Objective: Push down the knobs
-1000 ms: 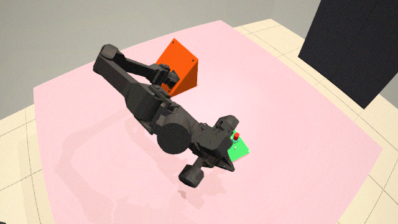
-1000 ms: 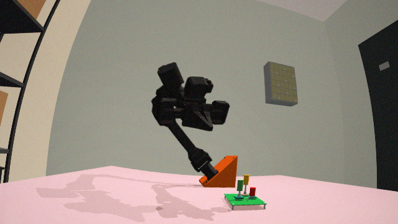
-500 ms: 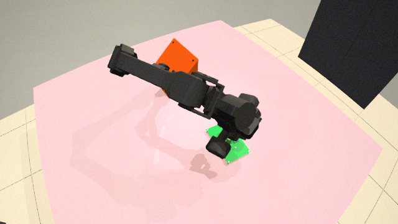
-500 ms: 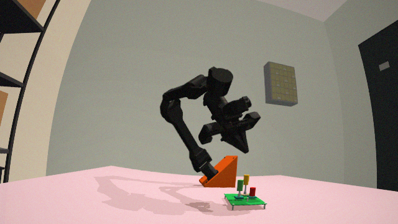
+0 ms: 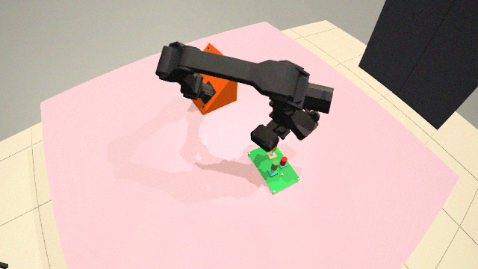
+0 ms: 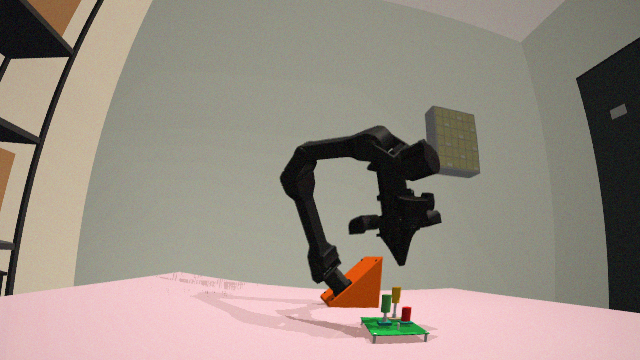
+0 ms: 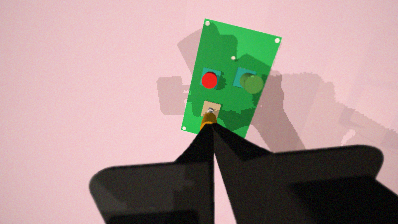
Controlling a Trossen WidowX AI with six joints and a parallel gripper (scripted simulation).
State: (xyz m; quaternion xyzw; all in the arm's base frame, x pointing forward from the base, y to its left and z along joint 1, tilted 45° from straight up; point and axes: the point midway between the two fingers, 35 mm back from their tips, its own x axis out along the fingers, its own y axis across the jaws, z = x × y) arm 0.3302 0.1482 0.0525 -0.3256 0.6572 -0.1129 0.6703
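Right now the yellow knob is 60 mm below my gripper tip and 20 mm behind it. From my gripper tip the other things lie so: green knob (70 mm below, 30 mm to the right, 30 mm ahead).
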